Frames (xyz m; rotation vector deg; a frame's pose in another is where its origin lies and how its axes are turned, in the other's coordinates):
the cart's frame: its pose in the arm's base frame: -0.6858 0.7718 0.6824 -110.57 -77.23 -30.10
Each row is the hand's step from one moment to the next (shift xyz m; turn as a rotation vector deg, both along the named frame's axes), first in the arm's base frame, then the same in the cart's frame.
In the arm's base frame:
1: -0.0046 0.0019 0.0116 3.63 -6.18 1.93
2: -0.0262 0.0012 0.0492 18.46 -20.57 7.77
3: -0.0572 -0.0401 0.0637 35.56 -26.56 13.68
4: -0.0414 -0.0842 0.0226 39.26 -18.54 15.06
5: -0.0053 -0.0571 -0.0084 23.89 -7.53 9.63
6: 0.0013 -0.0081 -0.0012 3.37 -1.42 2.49
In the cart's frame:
1: 0.0073 -0.0084 -0.0060 -1.27 3.98 -6.14
2: 0.0243 -0.0403 -0.0299 -0.94 18.71 -21.75
3: -0.0036 -0.0654 -0.0682 5.62 33.84 -31.31
4: -0.0536 -0.0287 -0.0749 13.02 35.22 -26.49
5: -0.0439 0.0092 -0.0367 10.62 20.53 -13.63
6: -0.0055 0.0032 -0.0053 2.04 2.60 -2.94

